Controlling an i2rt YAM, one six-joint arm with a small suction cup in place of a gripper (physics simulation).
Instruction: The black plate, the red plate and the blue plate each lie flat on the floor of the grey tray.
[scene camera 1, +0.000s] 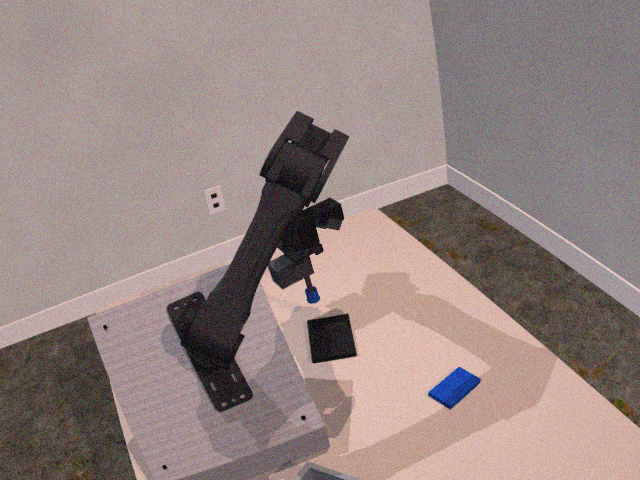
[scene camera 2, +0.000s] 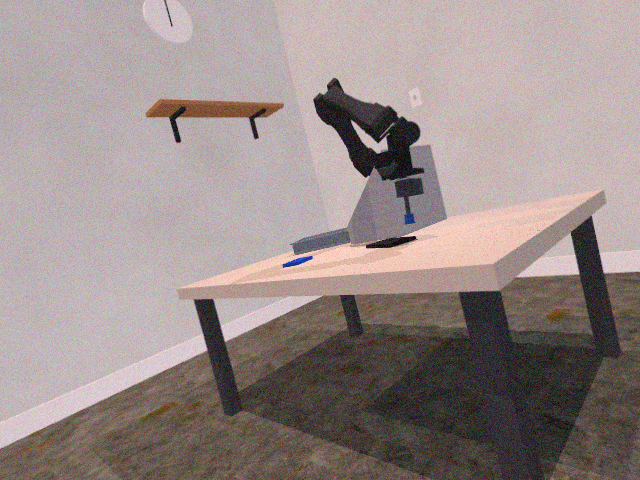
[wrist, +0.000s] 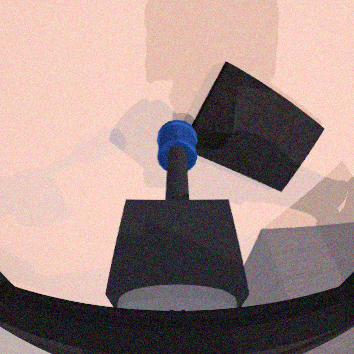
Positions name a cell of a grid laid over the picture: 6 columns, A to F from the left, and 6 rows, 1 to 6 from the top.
my suction cup: scene camera 1 C4; scene camera 2 D3; wrist C3
